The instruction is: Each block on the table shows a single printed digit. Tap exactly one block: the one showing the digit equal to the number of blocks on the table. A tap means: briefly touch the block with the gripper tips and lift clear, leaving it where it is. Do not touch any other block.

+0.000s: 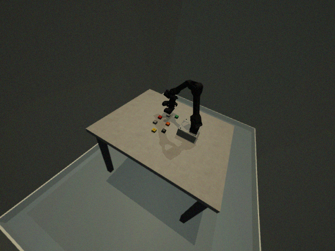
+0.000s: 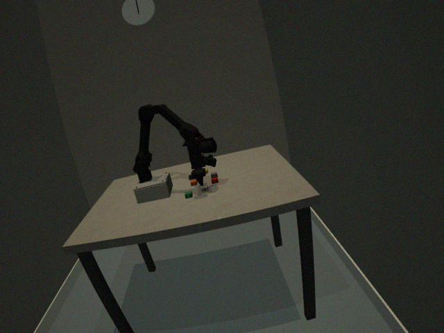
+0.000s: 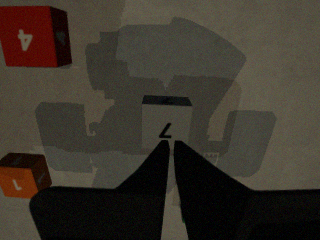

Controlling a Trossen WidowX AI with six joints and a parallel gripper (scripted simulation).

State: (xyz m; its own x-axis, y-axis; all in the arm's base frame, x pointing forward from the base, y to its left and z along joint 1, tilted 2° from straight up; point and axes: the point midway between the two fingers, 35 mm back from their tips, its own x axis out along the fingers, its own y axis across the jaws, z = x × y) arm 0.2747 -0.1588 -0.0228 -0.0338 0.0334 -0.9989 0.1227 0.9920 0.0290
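The white block lies 1 cm ahead of my gripper tip and 2 cm below it. From my gripper tip the other things lie so: red block 7 cm ahead, 8 cm to the left, 2 cm below; green block 7 cm behind, 3 cm to the right, 2 cm below; orange block 3 cm behind, 12 cm to the left, 2 cm below.
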